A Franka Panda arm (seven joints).
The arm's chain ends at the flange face. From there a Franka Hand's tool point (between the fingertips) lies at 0.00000 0.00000 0.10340 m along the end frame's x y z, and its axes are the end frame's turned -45 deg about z.
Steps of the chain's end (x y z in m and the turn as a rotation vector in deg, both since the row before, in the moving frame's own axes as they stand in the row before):
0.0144, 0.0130, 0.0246, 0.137, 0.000, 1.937
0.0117, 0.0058, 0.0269, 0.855, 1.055, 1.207
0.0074, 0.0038, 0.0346, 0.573, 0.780, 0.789
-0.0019, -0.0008, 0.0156, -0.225, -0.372, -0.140
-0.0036, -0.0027, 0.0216, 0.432, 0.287, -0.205
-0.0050, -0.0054, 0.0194, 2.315, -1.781, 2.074
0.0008, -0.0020, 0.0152, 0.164, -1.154, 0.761
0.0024, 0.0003, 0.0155, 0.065, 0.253, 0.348
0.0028, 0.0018, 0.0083, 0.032, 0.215, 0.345
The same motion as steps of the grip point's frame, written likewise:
0.0012, 0.0192, 0.0246, 0.097, 0.097, 1.937
0.0066, 0.0127, 0.0269, -0.141, 1.351, 1.207
0.0043, 0.0082, 0.0346, -0.146, 0.957, 0.789
-0.0015, -0.0021, 0.0156, 0.104, -0.422, -0.140
0.0003, -0.0046, 0.0216, 0.103, 0.508, -0.205
0.0011, -0.0126, 0.0193, 2.896, 0.378, 2.074
0.0007, -0.0025, 0.0152, 0.932, -0.700, 0.761
0.0019, 0.0022, 0.0155, -0.133, 0.225, 0.348
0.0010, 0.0035, 0.0083, -0.129, 0.175, 0.345

